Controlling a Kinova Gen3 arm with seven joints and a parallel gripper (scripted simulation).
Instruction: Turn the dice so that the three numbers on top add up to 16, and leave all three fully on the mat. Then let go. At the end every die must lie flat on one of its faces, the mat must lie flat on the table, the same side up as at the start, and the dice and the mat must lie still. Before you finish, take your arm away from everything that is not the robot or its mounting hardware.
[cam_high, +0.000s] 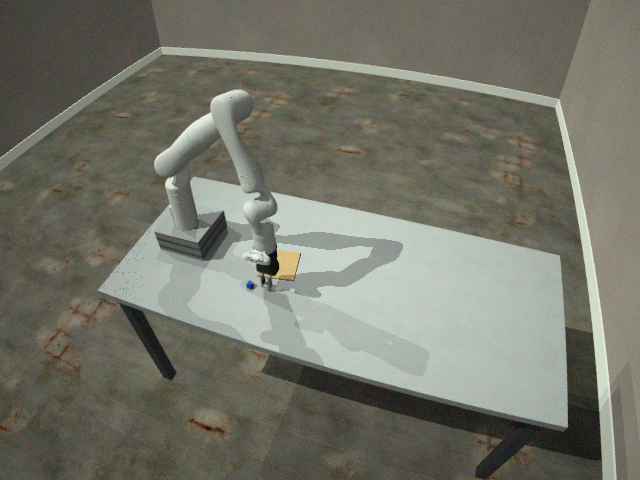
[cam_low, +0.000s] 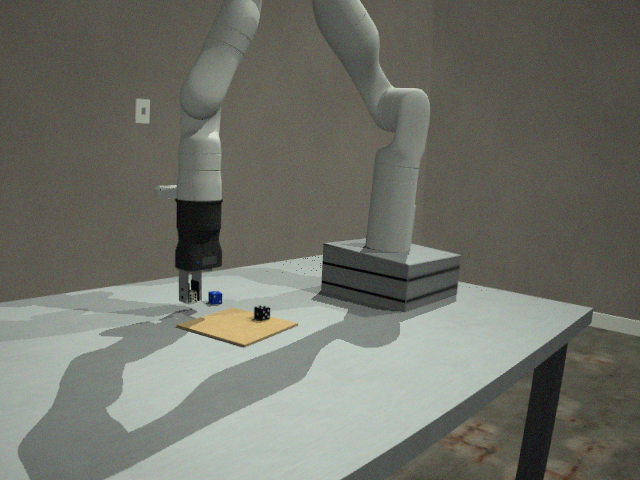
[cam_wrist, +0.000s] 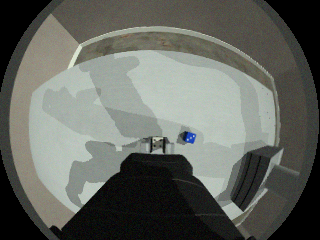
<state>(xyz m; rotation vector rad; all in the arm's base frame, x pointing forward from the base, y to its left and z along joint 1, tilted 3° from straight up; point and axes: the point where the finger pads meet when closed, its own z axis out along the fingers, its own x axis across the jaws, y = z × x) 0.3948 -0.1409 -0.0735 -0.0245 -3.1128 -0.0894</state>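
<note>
Right now my hand is 6 cm past the blue die, 2 cm above it and 1 cm to the left of it. Round my hand: tan mat 12 cm to the left, 3 cm below; white die 1 cm below; black die 13 cm to the left, 5 cm behind, 2 cm below.
</note>
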